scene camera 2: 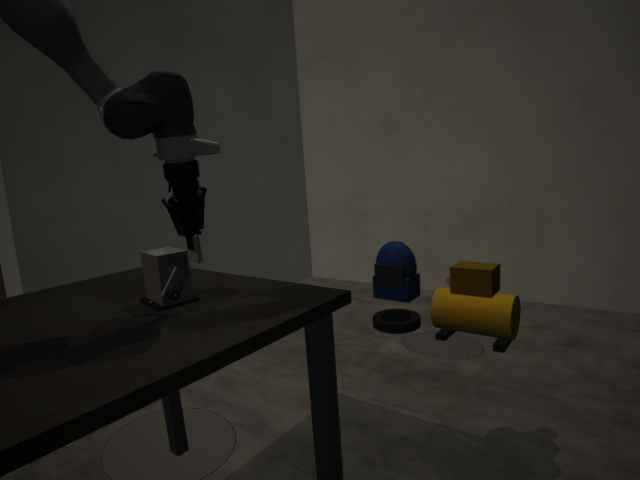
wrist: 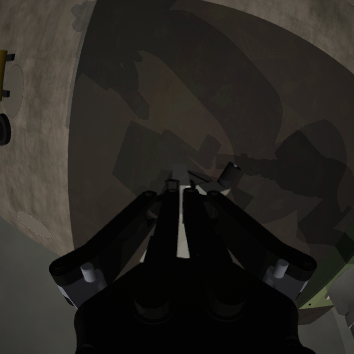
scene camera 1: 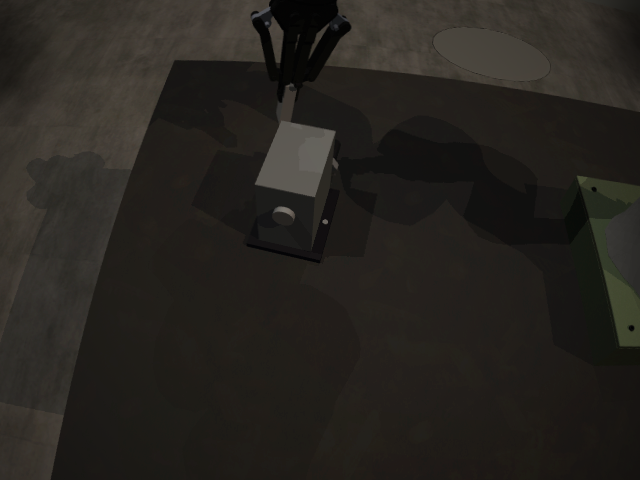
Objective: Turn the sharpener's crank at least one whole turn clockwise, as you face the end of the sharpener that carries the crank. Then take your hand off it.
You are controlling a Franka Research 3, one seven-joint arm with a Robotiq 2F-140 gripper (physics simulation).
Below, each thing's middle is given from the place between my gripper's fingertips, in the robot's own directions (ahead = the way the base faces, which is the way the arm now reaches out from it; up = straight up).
Scene:
My hand is 4 cm past the sharpener [scene camera 1: 295, 205], 7 cm to the right of it and 4 cm above it.

